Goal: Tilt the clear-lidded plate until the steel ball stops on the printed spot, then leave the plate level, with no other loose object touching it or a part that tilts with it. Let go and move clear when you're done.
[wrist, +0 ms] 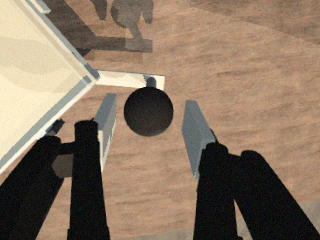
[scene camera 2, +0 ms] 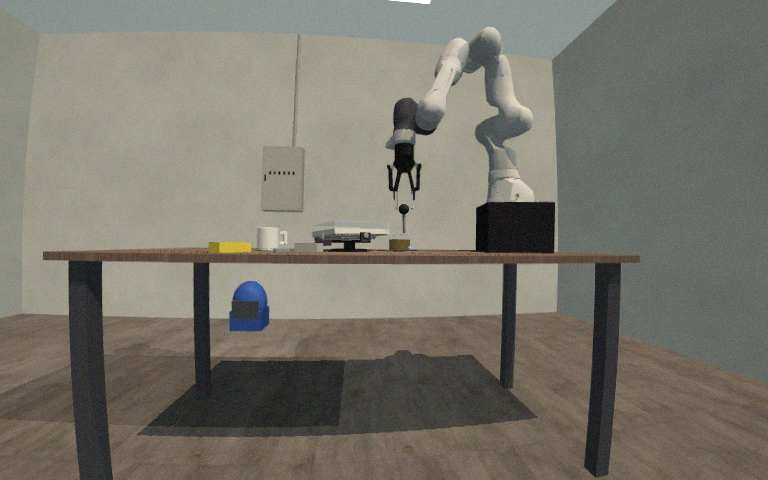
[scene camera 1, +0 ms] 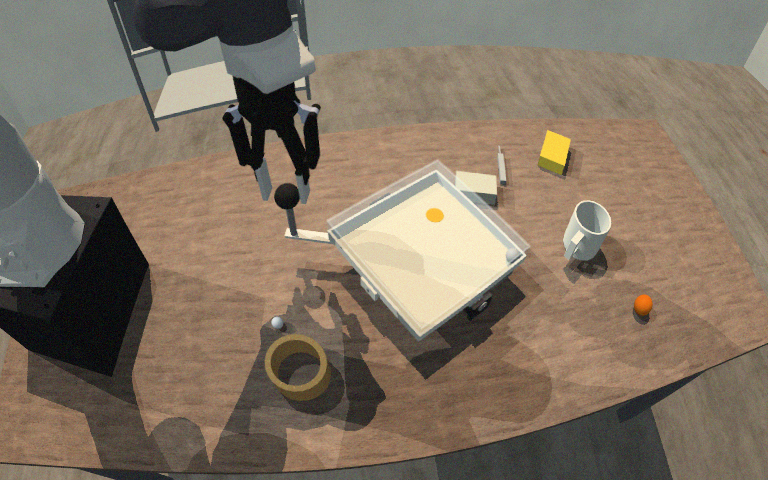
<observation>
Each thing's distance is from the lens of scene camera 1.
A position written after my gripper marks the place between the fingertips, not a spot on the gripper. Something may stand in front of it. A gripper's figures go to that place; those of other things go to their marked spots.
my gripper (scene camera 1: 286, 195): 73 cm
white mug (scene camera 1: 587, 231): 84 cm
</observation>
